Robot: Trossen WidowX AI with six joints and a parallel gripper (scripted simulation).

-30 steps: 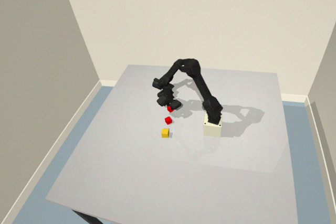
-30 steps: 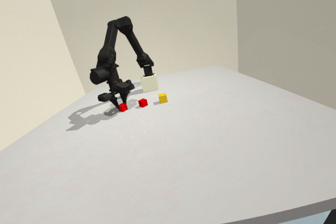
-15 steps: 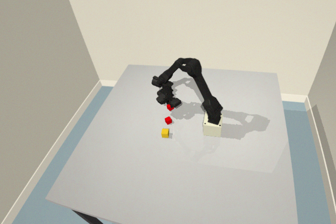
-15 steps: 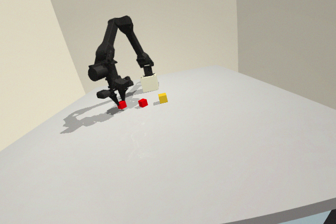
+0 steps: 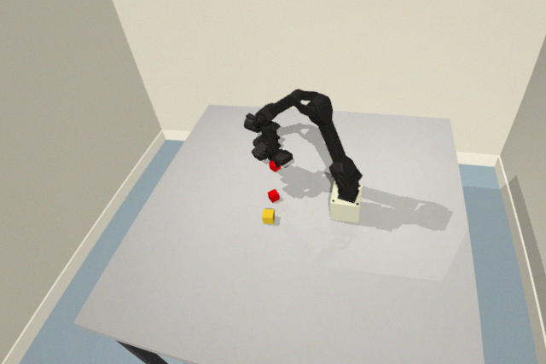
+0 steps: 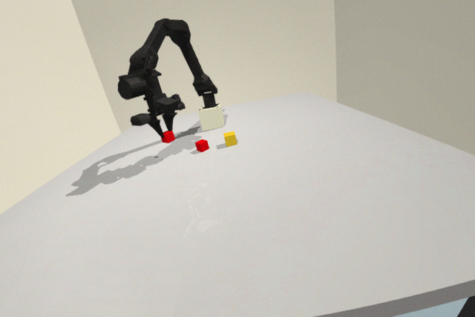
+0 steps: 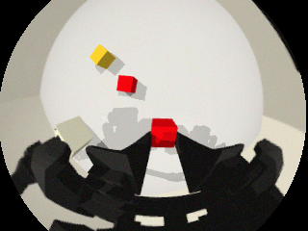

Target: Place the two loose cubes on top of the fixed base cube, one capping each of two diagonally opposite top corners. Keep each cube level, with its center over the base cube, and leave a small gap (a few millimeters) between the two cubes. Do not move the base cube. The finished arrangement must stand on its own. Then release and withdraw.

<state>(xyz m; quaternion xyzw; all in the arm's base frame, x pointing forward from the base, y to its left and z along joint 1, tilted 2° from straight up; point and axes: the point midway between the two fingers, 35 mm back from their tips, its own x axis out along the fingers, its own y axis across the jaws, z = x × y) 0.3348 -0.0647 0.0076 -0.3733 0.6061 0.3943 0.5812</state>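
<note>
The yellow base cube is 70 mm behind my gripper tip, 210 mm to the left of it and 60 mm below it.
</note>
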